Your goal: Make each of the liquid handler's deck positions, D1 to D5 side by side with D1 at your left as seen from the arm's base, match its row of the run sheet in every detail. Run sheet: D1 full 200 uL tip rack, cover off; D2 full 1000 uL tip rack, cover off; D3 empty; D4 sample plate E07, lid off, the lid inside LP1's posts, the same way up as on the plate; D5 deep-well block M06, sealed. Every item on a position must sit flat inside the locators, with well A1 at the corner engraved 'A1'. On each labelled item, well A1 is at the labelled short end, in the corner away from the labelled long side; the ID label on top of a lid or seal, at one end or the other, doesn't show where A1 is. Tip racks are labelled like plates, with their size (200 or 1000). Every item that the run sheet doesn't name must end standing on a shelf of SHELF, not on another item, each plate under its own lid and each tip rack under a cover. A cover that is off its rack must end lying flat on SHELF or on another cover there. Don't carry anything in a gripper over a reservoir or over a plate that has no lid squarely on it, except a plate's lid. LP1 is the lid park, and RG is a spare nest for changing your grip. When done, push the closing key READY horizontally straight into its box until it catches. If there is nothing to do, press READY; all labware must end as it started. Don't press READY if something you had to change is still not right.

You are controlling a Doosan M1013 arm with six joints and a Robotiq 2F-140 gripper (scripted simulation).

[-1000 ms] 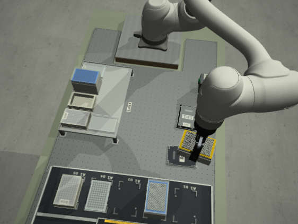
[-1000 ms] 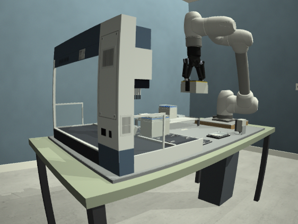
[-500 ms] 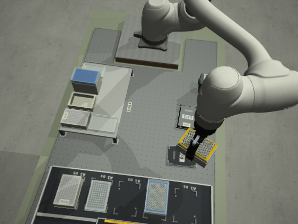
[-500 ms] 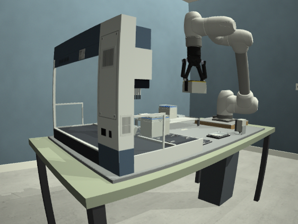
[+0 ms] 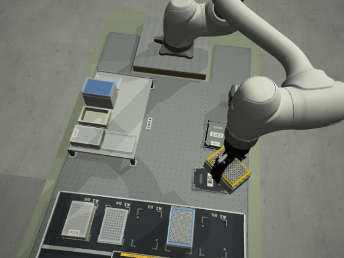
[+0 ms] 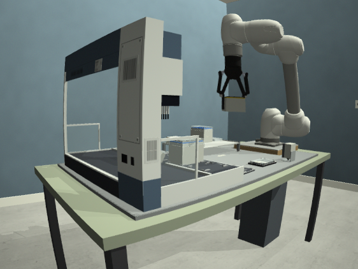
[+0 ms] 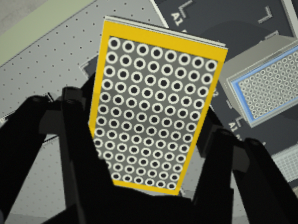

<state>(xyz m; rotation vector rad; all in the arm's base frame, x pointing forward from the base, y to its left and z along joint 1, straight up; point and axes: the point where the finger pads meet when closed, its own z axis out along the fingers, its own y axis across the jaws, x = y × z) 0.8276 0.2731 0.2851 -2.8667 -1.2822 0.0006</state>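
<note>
Right now my hand is 16 cm short of the blue-rimmed tip rack, 13 cm to the left of it and 19 cm above it. Round my hand: clear lid 31 cm behind, 2 cm to the right, 30 cm below; then yellow-rimmed tip rack 1 cm to the right, 1 cm above; then RG nest 9 cm behind, 2 cm to the right, 31 cm below.
</note>
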